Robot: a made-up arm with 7 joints.
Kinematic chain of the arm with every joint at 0, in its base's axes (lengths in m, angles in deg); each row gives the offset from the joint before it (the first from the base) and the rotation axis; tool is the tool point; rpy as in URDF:
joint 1: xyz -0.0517 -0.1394 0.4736 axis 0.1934 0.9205 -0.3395
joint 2: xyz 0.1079 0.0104 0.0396 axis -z
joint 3: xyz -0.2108 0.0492 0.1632 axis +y
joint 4: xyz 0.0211 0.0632 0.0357 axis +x
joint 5: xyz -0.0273 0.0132 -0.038 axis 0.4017 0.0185 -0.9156
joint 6: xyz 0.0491 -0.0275 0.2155 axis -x
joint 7: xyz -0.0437 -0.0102 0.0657 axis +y
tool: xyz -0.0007 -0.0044 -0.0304 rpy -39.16 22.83 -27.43
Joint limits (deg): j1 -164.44..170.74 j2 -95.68..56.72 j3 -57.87..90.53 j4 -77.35..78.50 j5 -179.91..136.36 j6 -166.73..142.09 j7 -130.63..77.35
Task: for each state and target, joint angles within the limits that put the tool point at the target. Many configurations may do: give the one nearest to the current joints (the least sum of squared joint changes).
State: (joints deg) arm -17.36 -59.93 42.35 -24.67 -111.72 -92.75 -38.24
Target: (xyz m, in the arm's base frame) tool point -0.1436 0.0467 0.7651
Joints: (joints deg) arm 2.00 -32.11 64.90 -14.23 -93.82 -91.58 -40.32
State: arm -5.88 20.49 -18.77 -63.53 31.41 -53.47 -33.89
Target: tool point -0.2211 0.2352 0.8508
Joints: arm -21.24 43.38 -13.79 -52.92 38.70 -30.77 -59.99
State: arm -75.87 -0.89 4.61 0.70 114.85 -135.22 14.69
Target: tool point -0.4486 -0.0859 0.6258
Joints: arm -41.60 -2.46 20.25 -7.63 117.69 -124.61 16.58
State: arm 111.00 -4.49 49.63 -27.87 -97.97 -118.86 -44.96
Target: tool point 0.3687 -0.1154 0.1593
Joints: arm 114.11 44.28 25.45 -2.88 -118.32 -84.43 -50.42
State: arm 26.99 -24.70 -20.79 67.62 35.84 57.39 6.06
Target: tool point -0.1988 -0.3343 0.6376
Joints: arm -17.63 -24.45 -32.76 65.79 68.13 43.21 10.95
